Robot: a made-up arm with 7 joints. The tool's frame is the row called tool. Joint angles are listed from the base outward. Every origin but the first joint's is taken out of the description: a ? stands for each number. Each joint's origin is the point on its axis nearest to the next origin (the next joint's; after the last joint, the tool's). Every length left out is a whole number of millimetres.
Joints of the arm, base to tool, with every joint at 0 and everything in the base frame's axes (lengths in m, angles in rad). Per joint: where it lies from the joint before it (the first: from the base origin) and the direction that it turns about. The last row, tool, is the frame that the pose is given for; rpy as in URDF.
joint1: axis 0 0 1 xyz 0 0 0.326
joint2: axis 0 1 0 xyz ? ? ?
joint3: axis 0 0 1 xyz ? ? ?
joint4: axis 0 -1 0 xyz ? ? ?
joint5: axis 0 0 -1 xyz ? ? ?
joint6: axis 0 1 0 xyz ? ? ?
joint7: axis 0 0 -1 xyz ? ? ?
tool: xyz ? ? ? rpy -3.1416 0 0
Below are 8 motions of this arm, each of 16 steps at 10 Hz.
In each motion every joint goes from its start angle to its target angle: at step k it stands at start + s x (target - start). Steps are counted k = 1, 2, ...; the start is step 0. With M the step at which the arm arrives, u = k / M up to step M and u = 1 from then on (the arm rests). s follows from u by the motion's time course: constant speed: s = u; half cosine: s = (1 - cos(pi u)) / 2; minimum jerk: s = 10 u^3 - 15 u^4 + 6 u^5.
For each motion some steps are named. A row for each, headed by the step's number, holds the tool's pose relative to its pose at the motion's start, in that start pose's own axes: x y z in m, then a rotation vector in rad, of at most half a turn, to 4 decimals.
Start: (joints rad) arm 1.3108 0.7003 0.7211 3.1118 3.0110 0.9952 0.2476
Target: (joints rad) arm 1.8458 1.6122 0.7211 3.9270 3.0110 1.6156 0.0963
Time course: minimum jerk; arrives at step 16
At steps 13, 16:
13: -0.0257 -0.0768 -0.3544 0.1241 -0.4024 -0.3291
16: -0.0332 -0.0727 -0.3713 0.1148 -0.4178 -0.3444

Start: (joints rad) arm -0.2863 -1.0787 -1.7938 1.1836 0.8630 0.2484 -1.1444
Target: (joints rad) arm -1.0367 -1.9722 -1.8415 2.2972 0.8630 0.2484 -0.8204
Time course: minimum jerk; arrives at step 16
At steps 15, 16:
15: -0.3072 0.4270 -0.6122 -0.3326 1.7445 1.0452
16: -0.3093 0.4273 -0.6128 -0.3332 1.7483 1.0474

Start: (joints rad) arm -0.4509 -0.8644 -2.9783 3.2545 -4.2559 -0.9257 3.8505
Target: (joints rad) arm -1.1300 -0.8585 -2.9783 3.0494 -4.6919 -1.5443 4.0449
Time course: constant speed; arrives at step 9
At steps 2, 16:
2: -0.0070 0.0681 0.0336 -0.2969 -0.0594 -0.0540
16: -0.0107 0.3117 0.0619 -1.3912 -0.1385 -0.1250

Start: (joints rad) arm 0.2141 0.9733 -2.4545 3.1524 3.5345 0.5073 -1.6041
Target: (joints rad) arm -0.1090 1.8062 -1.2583 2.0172 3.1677 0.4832 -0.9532
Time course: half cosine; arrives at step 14
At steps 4, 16:
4: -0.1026 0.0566 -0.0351 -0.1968 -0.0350 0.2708
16: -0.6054 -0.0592 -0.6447 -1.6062 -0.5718 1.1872

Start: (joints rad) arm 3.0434 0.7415 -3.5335 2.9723 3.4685 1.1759 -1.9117
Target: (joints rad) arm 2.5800 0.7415 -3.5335 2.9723 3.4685 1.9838 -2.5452
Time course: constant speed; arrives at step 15
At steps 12, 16:
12: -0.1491 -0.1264 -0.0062 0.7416 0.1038 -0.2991
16: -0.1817 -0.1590 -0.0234 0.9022 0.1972 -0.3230

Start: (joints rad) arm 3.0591 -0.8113 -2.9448 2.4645 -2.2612 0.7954 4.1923
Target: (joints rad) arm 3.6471 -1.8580 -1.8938 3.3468 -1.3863 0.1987 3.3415
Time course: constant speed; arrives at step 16
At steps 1, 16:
1: -0.0192 0.0336 -0.0238 -0.1158 0.0042 0.0513
16: 0.0561 0.3518 -0.3650 -1.2713 0.3133 0.7528

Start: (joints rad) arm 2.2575 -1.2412 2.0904 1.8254 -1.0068 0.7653 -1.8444
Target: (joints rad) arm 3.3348 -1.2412 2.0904 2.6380 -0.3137 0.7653 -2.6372
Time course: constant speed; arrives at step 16
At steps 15, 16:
15: 0.0063 -0.2824 -0.8610 -1.1400 -1.0849 -0.0050
16: 0.0429 -0.3281 -0.8968 -1.2160 -1.1754 -0.0189

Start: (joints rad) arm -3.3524 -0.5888 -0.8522 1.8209 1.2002 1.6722 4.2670
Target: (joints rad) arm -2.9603 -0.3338 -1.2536 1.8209 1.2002 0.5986 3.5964
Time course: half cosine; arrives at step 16
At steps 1, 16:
1: -0.0022 0.0010 -0.0001 -0.0086 -0.0045 -0.0032
16: -0.1811 0.0454 0.0052 -0.5251 -0.8682 -0.4273

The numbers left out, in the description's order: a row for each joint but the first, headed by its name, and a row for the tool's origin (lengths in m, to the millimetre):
joint2: 0 0 0
joint3: 0 0 0.317
joint4: 0.058 0 0
joint5: 0.077 0 -0.341
joint6: 0 0 0
joint7: 0.05 0 -0.064
tool: 0 0 0

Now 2 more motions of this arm.
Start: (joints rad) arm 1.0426 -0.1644 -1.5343 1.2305 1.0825 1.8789 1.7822
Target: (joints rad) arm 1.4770 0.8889 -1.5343 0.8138 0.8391 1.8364 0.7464
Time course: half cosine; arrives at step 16
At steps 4, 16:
4: 0.0073 -0.0281 0.0649 -0.0078 0.1769 -0.0320
16: 0.1813 -0.0853 0.2850 -0.3191 1.1421 -0.2249

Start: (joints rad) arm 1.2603 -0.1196 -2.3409 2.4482 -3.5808 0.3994 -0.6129
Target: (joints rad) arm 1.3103 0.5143 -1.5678 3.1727 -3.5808 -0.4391 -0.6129
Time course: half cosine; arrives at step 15
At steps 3, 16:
3: -0.0684 -0.0217 0.0095 0.0187 -0.0536 0.0426
16: -0.5397 -0.2289 -0.2140 -0.0859 -0.5322 0.5393

